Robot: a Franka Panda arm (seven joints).
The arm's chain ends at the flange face. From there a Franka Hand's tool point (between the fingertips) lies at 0.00 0.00 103.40 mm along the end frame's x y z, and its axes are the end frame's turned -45 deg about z.
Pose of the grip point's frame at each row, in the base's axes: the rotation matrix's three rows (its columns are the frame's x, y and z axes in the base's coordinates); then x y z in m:
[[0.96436 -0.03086 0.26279], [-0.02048 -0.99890 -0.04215], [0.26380 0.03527 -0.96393]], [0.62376 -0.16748 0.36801]
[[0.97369 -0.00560 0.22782], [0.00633 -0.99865 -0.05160], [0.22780 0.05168 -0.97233]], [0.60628 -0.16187 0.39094]
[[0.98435 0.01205 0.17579], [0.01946 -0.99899 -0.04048], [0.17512 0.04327 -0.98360]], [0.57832 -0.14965 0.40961]
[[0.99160 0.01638 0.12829], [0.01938 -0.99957 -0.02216], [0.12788 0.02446 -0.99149]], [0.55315 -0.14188 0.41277]
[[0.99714 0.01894 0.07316], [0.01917 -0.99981 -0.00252], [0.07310 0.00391 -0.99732]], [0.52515 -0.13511 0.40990]
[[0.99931 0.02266 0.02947], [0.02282 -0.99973 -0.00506], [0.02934 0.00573 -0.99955]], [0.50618 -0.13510 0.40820]
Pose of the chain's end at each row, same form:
[[0.66008 -0.70373 0.26279], [-0.72081 -0.69185 -0.04215], [0.21147 -0.16160 -0.96393]], [0.59659 -0.16312 0.46768]
[[0.68454 -0.69246 0.22782], [-0.70168 -0.71063 -0.05160], [0.19762 -0.12454 -0.97233]], [0.58272 -0.15653 0.49148]
[[0.70456 -0.68752 0.17579], [-0.69263 -0.72015 -0.04048], [0.15443 -0.09323 -0.98360]], [0.56014 -0.14546 0.51131]
[[0.71275 -0.68958 0.12829], [-0.69310 -0.72051 -0.02216], [0.10772 -0.07313 -0.99149]], [0.53988 -0.13959 0.51529]
[[0.71848 -0.69169 0.07316], [-0.69342 -0.72053 -0.00252], [0.05445 -0.04892 -0.99732]], [0.51759 -0.13485 0.51302]
[[0.72264 -0.69060 0.02947], [-0.69078 -0.72305 -0.00506], [0.02480 -0.01669 -0.99955]], [0.50313 -0.13458 0.51155]

